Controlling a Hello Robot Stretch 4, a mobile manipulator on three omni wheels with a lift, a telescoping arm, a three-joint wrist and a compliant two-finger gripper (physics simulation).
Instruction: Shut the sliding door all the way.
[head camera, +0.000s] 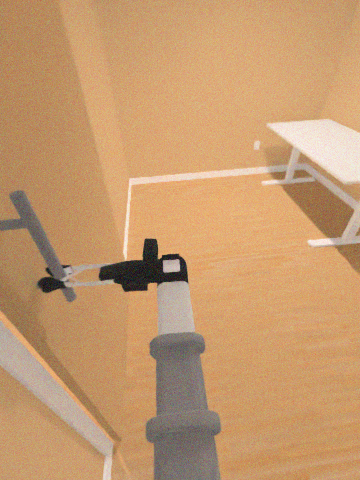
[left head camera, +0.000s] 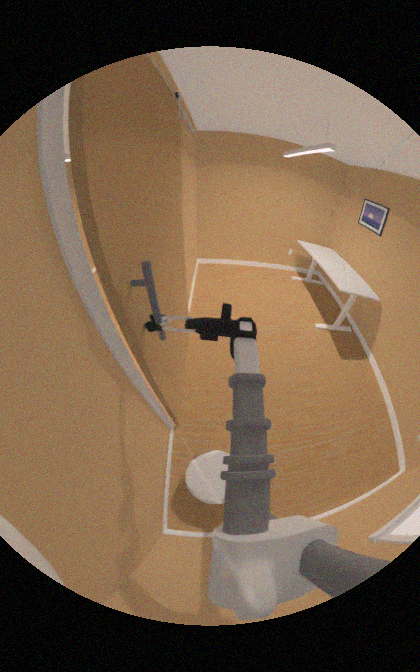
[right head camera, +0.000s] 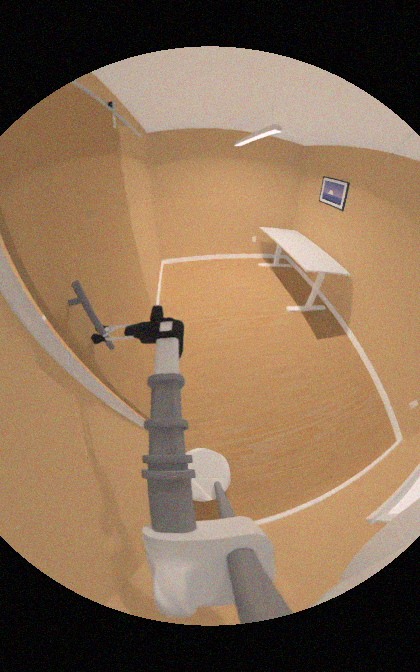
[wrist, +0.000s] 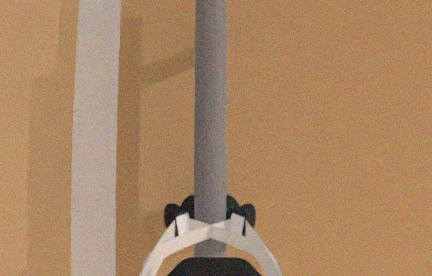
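Pixels of known places: gripper, between the fingertips: (head camera: 42, 278) (left head camera: 146, 321) (right head camera: 93, 334); robot's base, origin of its link: (left head camera: 213, 475) (right head camera: 201, 473).
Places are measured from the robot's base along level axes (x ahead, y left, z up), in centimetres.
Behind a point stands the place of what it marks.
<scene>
The sliding door (head camera: 35, 140) @(y 32.8, x 79.5, z 132.4 cm) (left head camera: 130, 200) @(y 32.1, x 60.8, z 147.8 cm) (right head camera: 65, 210) @(y 32.4, x 68.3, z 151.6 cm) (wrist: 325, 125) @(y 32.3, x 63.6, z 117.9 cm) is a flat orange-brown panel on the left. Its grey vertical bar handle (head camera: 40, 235) @(y 25.2, x 50.1, z 122.8 cm) (left head camera: 151, 290) @(y 25.4, x 49.9, z 123.2 cm) (right head camera: 86, 305) @(y 25.3, x 50.0, z 123.4 cm) (wrist: 210, 110) @(y 24.8, x 50.9, z 118.2 cm) stands out from the panel on a short post. My gripper (head camera: 58, 278) (left head camera: 156, 323) (right head camera: 102, 334) (wrist: 209, 211) @(y 30.4, x 51.1, z 109.4 cm) is shut on the lower part of the handle, with a black fingertip on each side. The pale door jamb (head camera: 50, 395) @(y 35.8, x 37.0, z 77.6 cm) (left head camera: 80, 270) @(y 35.8, x 37.7, z 137.8 cm) (right head camera: 65, 357) @(y 35.8, x 38.4, z 113.5 cm) (wrist: 95, 150) @(y 35.8, x 38.2, z 115.2 cm) runs beside the door's near edge. No opening shows between the jamb and the door; the door's very edge is hidden.
A white table (head camera: 320, 145) @(y -148.2, x 228.2, z 69.3 cm) (left head camera: 335, 270) @(y -149.4, x 207.1, z 69.3 cm) (right head camera: 305, 250) @(y -161.9, x 212.0, z 69.3 cm) stands by the far right wall, under a framed picture (left head camera: 373, 217) @(y -206.7, x 236.1, z 160.1 cm) (right head camera: 334, 193) @(y -206.8, x 235.0, z 160.4 cm). A white round object (left head camera: 202, 477) @(y 8.4, x -0.4, z 18.7 cm) (right head camera: 212, 472) @(y -8.1, x 1.1, z 18.7 cm) is low beside my arm. The wall with the jamb is close on the left.
</scene>
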